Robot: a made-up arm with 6 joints. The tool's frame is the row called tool. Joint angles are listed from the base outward. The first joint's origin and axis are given. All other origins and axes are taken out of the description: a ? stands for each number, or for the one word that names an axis. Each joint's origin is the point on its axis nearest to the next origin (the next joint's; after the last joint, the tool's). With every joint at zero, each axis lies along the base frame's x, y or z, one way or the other. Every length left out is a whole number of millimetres.
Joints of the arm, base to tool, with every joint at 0 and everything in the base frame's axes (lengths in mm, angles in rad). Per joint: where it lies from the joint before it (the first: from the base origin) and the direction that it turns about. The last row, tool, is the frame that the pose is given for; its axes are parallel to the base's.
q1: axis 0 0 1 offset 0 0 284
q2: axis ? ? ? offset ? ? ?
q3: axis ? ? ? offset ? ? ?
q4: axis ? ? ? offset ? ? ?
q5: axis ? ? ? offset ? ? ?
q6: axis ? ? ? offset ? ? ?
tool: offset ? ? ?
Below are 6 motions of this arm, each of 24 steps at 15 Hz.
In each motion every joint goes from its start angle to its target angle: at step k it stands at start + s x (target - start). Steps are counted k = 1, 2, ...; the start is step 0. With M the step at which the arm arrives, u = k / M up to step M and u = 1 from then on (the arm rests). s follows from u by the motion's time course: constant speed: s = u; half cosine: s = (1 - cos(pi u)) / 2; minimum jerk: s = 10 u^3 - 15 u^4 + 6 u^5.
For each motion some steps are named. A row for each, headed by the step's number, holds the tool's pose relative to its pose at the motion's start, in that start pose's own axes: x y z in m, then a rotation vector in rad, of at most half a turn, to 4 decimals.
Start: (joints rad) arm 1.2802 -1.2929 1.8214 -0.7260 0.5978 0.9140
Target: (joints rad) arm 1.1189 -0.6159 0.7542 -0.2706 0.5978 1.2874
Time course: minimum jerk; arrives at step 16
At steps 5, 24:
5: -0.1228 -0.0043 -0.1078 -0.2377 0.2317 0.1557
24: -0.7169 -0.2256 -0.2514 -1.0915 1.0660 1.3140

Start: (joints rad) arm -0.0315 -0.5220 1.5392 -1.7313 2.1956 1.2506
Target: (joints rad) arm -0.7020 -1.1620 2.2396 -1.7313 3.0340 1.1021
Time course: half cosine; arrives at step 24
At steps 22, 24:
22: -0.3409 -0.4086 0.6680 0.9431 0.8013 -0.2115
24: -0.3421 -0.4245 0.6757 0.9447 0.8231 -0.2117

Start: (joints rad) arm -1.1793 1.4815 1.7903 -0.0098 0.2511 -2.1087
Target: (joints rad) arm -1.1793 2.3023 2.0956 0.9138 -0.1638 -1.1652
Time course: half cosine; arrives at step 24
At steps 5, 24:
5: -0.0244 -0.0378 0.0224 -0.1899 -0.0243 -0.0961
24: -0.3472 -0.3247 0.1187 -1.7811 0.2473 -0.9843

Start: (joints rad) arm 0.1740 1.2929 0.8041 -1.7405 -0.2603 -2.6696
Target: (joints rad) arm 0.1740 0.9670 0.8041 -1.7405 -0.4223 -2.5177
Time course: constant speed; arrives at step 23
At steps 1, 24:
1: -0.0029 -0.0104 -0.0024 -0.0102 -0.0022 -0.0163
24: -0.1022 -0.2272 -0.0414 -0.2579 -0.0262 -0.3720

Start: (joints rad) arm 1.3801 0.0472 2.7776 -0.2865 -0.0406 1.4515
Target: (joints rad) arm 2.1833 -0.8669 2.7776 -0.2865 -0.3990 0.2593
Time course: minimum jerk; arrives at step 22
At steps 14, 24:
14: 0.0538 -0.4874 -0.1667 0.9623 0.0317 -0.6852
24: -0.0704 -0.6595 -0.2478 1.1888 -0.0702 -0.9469

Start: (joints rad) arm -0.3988 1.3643 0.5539 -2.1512 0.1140 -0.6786
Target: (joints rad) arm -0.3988 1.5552 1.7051 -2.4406 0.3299 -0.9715
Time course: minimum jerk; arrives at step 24
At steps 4, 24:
4: 0.0074 0.0009 -0.0102 0.0239 0.0257 0.0139
24: 0.0301 0.0432 -0.2705 0.6928 0.7738 0.1161

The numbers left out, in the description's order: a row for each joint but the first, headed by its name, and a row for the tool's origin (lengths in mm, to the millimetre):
q2: axis 0 1 0, xyz 0 0 0
q3: axis 0 -1 0, xyz 0 0 596
q4: axis -1 0 0, xyz 311 0 0
q5: axis 0 -1 0, xyz 0 -176 0
q6: axis -1 0 0, xyz 0 0 0
tool: xyz 0 0 0

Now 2 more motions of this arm.
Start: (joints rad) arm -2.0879 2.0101 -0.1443 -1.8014 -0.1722 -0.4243
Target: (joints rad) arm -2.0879 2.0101 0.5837 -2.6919 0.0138 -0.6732
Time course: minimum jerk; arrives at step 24
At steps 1, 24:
1: 0.0001 0.0001 -0.0002 0.0007 0.0002 0.0005
24: 0.0048 0.1819 -0.2912 1.0337 0.6064 0.4035

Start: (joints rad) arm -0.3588 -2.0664 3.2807 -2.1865 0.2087 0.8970
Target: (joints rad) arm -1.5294 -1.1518 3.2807 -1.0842 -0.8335 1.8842
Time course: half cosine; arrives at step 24
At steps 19, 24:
19: -0.5457 0.3839 -0.3709 -0.5487 0.7548 0.4298
24: -0.5822 0.4821 -0.3779 -0.5274 0.8022 0.6140

